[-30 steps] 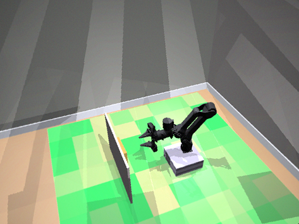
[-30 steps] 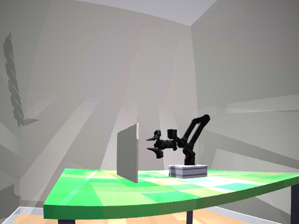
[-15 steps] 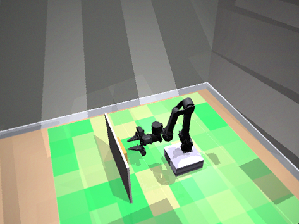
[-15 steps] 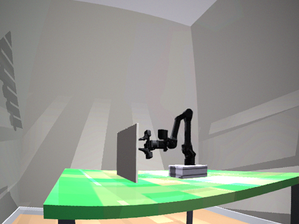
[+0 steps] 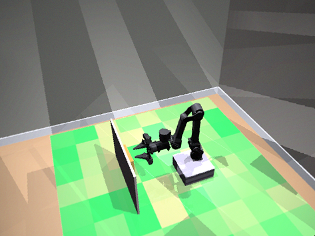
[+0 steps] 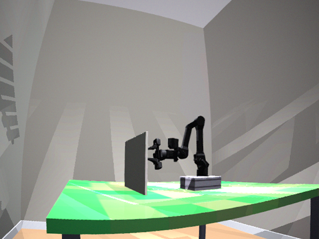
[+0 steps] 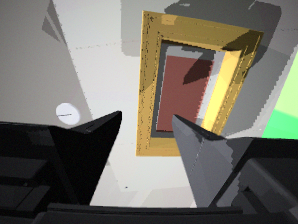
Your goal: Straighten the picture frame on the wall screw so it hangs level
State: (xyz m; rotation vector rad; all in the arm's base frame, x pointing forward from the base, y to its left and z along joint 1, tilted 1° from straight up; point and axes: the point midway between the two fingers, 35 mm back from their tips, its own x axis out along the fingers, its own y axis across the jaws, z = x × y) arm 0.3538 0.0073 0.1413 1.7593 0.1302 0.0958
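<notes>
Right now the picture frame is 5 cm below my gripper tip, 5 cm ahead of it and 1 cm to the left of it. Round my gripper tip: wall panel (6 cm below, 6 cm ahead, 1 cm to the left).
</notes>
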